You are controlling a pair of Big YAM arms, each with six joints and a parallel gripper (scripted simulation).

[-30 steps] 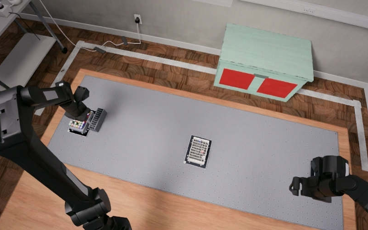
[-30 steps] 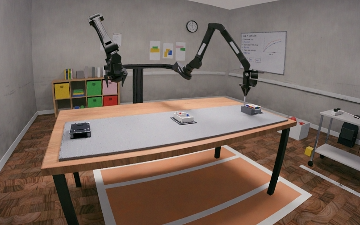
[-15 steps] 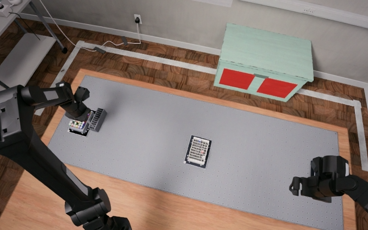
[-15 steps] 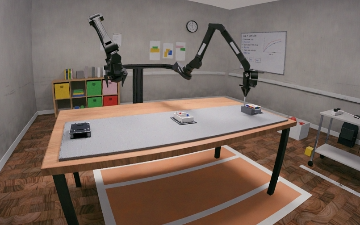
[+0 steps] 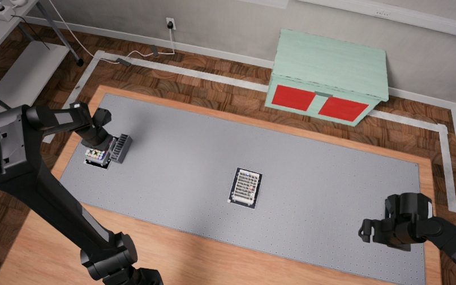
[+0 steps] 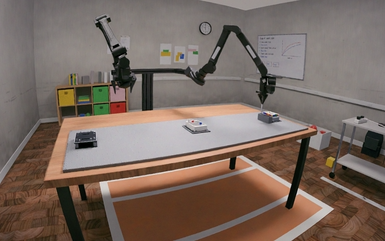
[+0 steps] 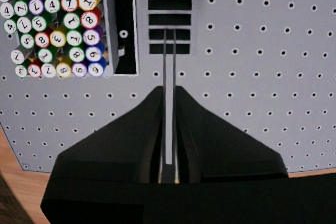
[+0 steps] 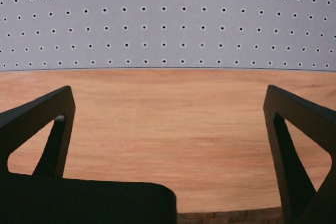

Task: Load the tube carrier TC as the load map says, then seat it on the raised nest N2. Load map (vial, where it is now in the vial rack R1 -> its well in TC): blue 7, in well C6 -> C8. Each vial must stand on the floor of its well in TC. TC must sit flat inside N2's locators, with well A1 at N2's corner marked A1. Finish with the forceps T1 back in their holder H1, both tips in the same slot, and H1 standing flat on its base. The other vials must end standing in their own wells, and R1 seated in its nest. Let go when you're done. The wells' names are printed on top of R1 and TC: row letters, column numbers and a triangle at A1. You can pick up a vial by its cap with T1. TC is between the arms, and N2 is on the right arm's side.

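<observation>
Now: the forceps T1 30 mm below my left hand. From my left hand the other things lie so: dark nest N2: 110 mm ahead, 1260 mm to the right, 100 mm below; white tube carrier TC: 50 mm ahead, 580 mm to the right, 110 mm below; grey slotted holder H1: 50 mm ahead, 120 mm below.
</observation>
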